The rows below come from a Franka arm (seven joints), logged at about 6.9 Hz.
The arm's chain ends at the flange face. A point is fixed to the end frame.
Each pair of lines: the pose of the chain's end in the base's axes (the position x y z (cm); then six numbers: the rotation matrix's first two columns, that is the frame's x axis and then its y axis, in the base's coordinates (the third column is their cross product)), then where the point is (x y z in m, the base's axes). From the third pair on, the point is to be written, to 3 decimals.
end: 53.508 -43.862 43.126 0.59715 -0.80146 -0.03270 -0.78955 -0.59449 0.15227
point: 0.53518 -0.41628 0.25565
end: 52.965 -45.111 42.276 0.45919 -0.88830 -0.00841 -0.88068 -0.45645 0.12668
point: 0.53939 -0.43079 0.24717
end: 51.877 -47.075 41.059 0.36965 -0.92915 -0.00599 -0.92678 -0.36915 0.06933
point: 0.540 -0.448 0.236
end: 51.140 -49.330 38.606 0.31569 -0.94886 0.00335 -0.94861 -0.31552 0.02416
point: 0.542 -0.471 0.213
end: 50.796 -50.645 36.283 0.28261 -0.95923 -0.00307 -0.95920 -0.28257 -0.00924
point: 0.544 -0.483 0.191
